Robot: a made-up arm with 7 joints.
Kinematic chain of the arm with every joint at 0, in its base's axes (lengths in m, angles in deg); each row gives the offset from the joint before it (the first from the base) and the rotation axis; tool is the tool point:
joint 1: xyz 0 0.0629 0 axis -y
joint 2: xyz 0 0.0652 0 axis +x
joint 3: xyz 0 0 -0.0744 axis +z
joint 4: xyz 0 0 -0.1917 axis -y
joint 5: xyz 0 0 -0.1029 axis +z
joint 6: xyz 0 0 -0.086 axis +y
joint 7: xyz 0 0 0 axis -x
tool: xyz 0 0 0
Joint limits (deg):
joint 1: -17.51..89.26
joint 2: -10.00..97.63
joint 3: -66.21..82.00
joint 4: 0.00..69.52
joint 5: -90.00..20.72
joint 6: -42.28..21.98
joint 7: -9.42..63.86
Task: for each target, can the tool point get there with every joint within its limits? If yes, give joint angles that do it. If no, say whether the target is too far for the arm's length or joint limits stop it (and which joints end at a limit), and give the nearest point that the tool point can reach.
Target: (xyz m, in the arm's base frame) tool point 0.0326 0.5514 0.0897
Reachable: yes | joints 77.18 80.83 30.50 35.56 -58.32 -12.47 3.09
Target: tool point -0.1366 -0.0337 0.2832
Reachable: no: joint limits stop it (at a limit: joint 1, joint 2, joint 4) | nearest point 0.3122 -0.0248 0.1442 | short by 0.470 m
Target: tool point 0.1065 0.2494 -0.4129
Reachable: yes | joints 4.05 11.73 23.48 26.41 -30.81 -30.96 24.95
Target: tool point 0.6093 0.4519 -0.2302
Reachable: no: too far | nearest point 0.3811 0.3306 -0.1440 | short by 0.272 m
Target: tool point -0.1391 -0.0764 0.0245
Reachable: no: joint limits stop it (at a limit: joint 1, joint 2, joint 3, joint 4) | nearest point -0.0219 -0.0890 -0.3066 | short by 0.352 m
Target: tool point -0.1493 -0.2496 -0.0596
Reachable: no: joint limits stop it (at a limit: joint 1, joint 2, joint 3, joint 4) | nearest point -0.0219 -0.0890 -0.3066 | short by 0.321 m
